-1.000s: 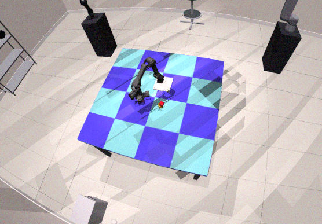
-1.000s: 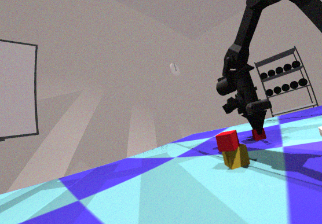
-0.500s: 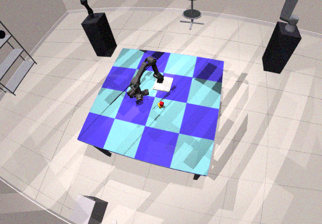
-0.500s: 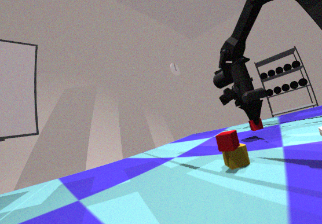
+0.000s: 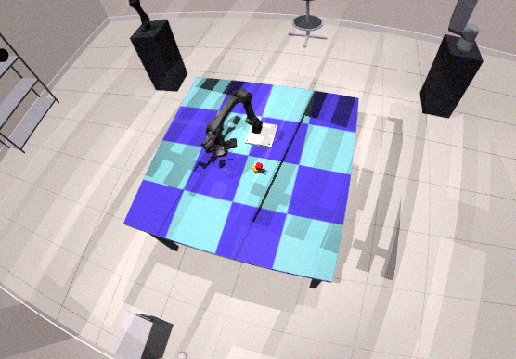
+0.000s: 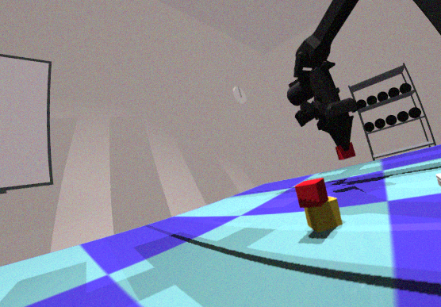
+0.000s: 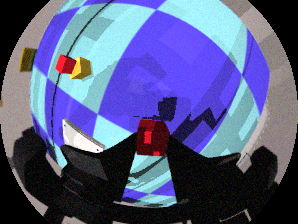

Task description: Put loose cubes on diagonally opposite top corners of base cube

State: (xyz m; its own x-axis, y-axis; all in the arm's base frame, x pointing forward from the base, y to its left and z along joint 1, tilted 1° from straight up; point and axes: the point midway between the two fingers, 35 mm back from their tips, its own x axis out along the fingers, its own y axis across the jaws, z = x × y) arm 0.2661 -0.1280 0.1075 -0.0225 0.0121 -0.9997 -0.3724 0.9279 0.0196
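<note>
Right now the red cube is 3 cm ahead of my gripper tip, 22 cm to the left of it and 4 cm below it. From my gripper tip the other things lie so: yellow cube: 3 cm ahead, 21 cm to the left, 8 cm below.
</note>
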